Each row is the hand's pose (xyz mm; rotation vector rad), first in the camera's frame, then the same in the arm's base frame.
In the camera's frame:
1: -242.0 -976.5 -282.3 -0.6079 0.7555 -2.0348
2: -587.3 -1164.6 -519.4 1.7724 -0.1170 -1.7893
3: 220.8 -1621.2 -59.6 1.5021 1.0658 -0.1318
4: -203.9 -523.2 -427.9 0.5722 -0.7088 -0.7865
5: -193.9 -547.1 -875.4 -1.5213 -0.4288 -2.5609
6: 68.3 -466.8 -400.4 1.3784 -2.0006 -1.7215
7: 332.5 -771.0 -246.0 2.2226 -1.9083 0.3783
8: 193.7 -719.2 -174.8 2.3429 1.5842 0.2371
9: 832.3 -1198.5 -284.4 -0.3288 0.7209 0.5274
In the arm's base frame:
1: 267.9 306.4 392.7 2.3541 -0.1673 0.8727
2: 298.3 485.4 814.4 -1.0870 -0.5510 -1.9917
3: 761.1 -353.4 420.7 -0.1201 1.4453 -2.3413
4: -147.7 453.3 208.8 -1.4684 0.6426 -0.6587
5: -452.0 359.9 524.4 2.4407 0.9907 -0.3621
6: -223.4 244.4 39.4 -0.8994 -1.2092 -0.5376
7: 34.7 -99.0 -0.9 0.4938 -0.4256 -0.4390
8: 79.9 57.9 -20.2 1.1141 0.7586 -2.7092
9: 188.8 -736.5 61.7 -0.8244 2.9770 -0.2561

